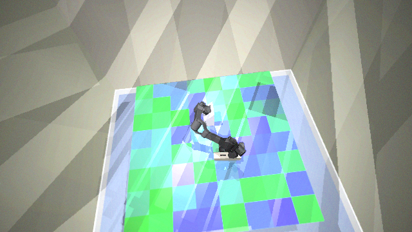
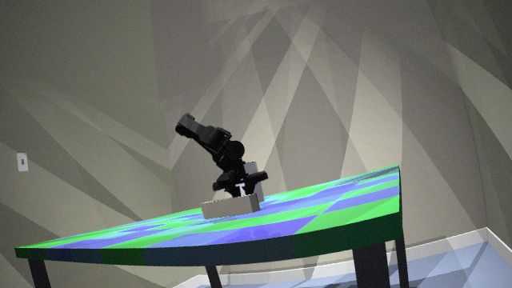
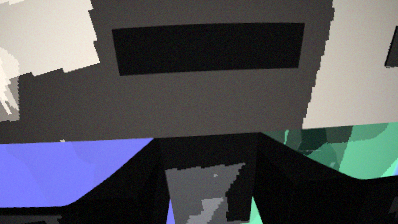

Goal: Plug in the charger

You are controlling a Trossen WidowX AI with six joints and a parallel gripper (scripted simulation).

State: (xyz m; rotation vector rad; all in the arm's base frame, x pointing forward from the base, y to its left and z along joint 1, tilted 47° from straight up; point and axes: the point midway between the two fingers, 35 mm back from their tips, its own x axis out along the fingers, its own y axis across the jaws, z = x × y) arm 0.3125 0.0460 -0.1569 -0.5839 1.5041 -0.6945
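Now: the two-prong charger 2 cm ahead of my gripper tip and 1 cm above it.
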